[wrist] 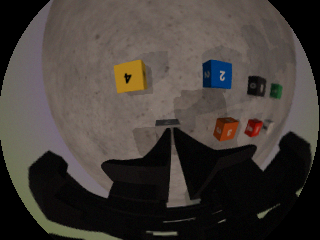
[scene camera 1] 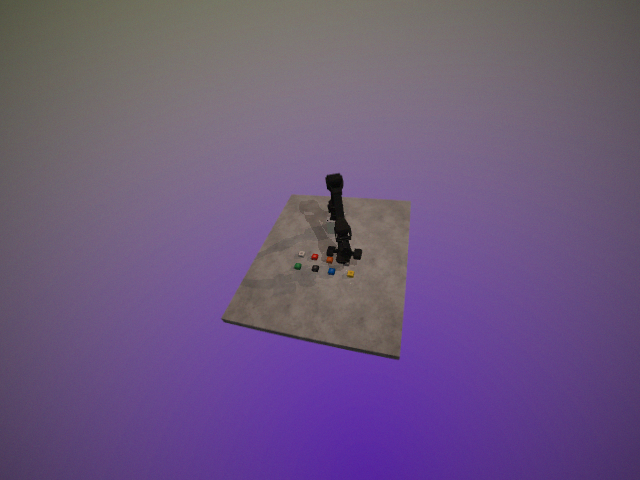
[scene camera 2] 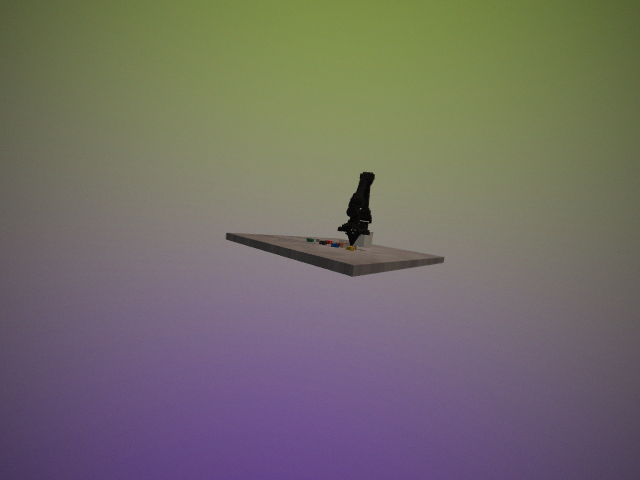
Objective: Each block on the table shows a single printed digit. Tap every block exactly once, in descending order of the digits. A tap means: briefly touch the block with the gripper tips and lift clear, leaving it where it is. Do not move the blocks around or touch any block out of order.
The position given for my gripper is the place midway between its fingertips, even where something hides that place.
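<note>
Through the wrist view I can see my gripper (wrist: 171, 130). A yellow block (wrist: 130, 76) is visible there as well, and so is a blue block (wrist: 216, 74).
</note>
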